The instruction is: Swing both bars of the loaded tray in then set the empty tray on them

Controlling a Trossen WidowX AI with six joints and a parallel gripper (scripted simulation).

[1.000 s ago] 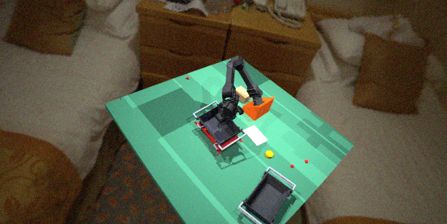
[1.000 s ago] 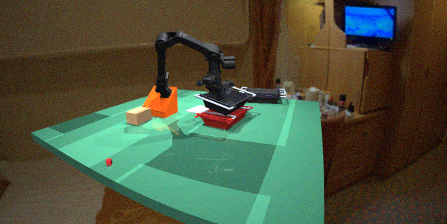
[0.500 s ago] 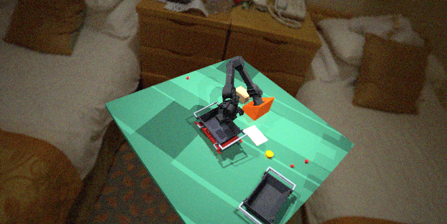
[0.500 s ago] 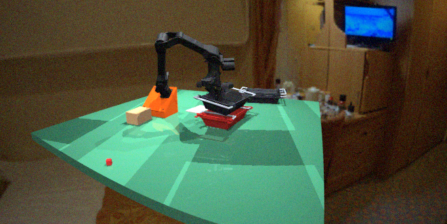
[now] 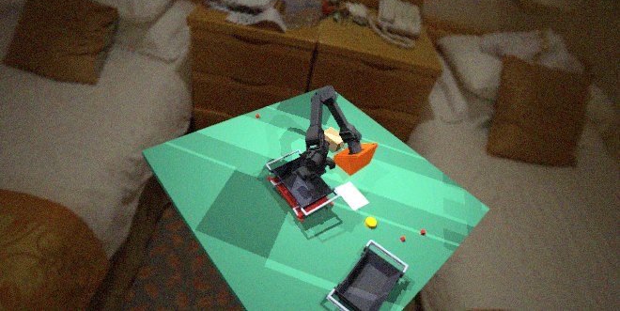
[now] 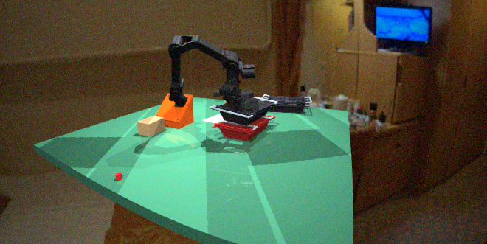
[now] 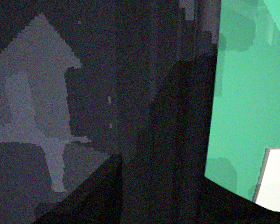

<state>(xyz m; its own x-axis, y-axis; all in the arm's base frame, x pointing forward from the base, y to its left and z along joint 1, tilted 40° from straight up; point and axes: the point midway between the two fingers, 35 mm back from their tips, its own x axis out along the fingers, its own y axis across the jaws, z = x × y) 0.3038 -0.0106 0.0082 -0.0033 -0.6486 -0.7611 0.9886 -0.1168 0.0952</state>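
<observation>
Now: gripper tip 7 cm short of the black tray, 3 cm below it and 1 cm to the left of it. Also, from my gripper tip: tan block: 36 cm behind, 18 cm to the right, 6 cm below; yellow disc: 30 cm to the left, 10 cm behind, 8 cm below; white card: 16 cm behind, 14 cm to the left, 9 cm below.
</observation>
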